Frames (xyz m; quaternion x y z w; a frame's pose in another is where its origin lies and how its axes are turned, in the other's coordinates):
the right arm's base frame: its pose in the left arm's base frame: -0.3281 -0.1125 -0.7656 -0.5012 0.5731 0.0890 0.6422
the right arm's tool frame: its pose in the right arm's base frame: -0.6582 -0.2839 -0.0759 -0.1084 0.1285 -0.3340 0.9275
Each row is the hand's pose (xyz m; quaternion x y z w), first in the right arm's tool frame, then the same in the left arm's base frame.
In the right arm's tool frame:
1: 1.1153 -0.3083 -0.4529 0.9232 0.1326 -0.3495 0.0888
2: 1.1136 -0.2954 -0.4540 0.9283 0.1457 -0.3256 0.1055
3: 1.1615 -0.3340 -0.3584 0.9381 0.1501 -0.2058 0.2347
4: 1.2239 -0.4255 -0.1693 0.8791 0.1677 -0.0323 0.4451
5: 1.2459 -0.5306 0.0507 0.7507 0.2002 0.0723 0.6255
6: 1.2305 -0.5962 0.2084 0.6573 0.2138 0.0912 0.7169
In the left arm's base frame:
1: 0.1230 -1.1117 0.1542 0.2588 -0.2769 -0.6870 0.6200
2: 0.1148 -1.1126 0.1441 0.2612 -0.2461 -0.6892 0.6295
3: 0.2229 -1.0862 0.1208 0.2238 -0.1004 -0.6545 0.7152
4: 0.4256 -1.0070 0.0951 0.1175 0.1361 -0.5836 0.7919
5: 0.6312 -0.8756 0.0761 -0.0293 0.3255 -0.5236 0.7868
6: 0.7556 -0.7583 0.0616 -0.1331 0.3986 -0.4957 0.7600

